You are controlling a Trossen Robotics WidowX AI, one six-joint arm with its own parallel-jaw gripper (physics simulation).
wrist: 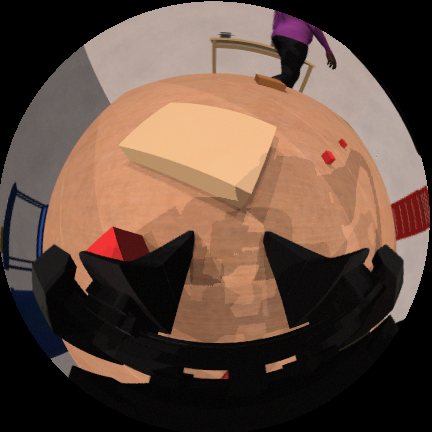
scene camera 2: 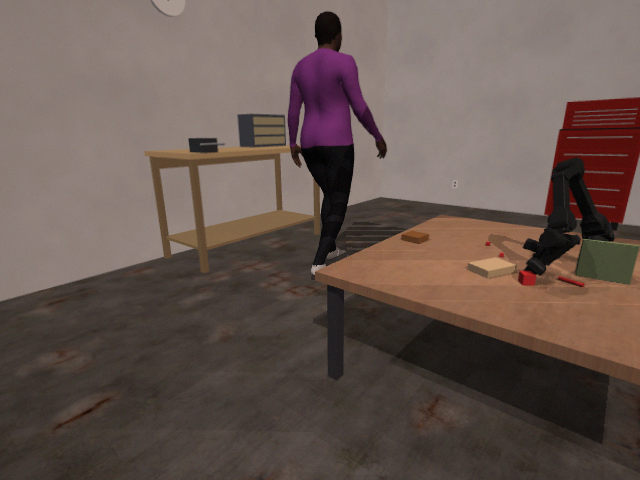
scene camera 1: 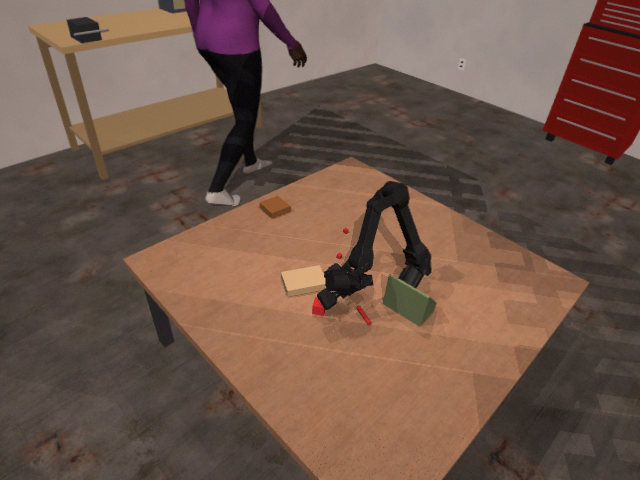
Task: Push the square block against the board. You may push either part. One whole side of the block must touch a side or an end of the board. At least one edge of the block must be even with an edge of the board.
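Pixels of known places: gripper, between the fingertips: (wrist: 229, 236) (scene camera 1: 330, 293); arm's base, origin of its link: (scene camera 2: 595, 252) (scene camera 1: 407, 284).
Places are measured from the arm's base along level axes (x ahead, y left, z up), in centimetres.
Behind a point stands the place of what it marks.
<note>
The red square block (scene camera 1: 318, 308) {z -4.9, x 18.9, y 25.5 cm} (scene camera 2: 526, 277) {z -5.2, x 20.0, y 26.0 cm} (wrist: 109, 244) {z -4.2, x 21.3, y 23.0 cm} sits on the table near a corner of the pale board (scene camera 1: 302, 280) {z -5.2, x 31.8, y 18.7 cm} (scene camera 2: 491, 267) {z -5.2, x 32.0, y 21.6 cm} (wrist: 200, 145) {z -5.2, x 28.8, y 16.6 cm}. A strip of table shows between them in the wrist view. The board lies flat. Its near long side runs at a slant to the block's sides in the wrist view. My gripper (scene camera 1: 334, 292) {z -8.0, x 21.7, y 15.0 cm} (scene camera 2: 539, 261) (wrist: 229, 236) {z -8.0, x 21.7, y 15.0 cm} is open with nothing between its fingers, low over the table. Its left finger in the wrist view is beside the block and hides the block's lower part. I cannot tell whether they touch.
A thin red rod (scene camera 1: 363, 315) {z -7.1, x 6.5, y 16.2 cm} (scene camera 2: 571, 281) {z -7.2, x 6.5, y 16.3 cm} lies near the gripper. A green slanted block (scene camera 1: 407, 302) {z -0.8, x -4.0, y 6.5 cm} (scene camera 2: 606, 261) {z -0.9, x -2.9, y 6.5 cm} stands by the arm's base. Two tiny red cubes (scene camera 1: 339, 255) {z -6.6, x 30.9, y -2.9 cm} (scene camera 1: 345, 230) {z -6.9, x 38.7, y -17.8 cm} and a brown block (scene camera 1: 275, 207) {z -5.2, x 70.2, y -8.2 cm} (scene camera 2: 415, 236) {z -5.2, x 70.7, y -5.9 cm} (wrist: 270, 82) {z -6.2, x 67.5, y -8.1 cm} are farther back. A person walks behind the table.
</note>
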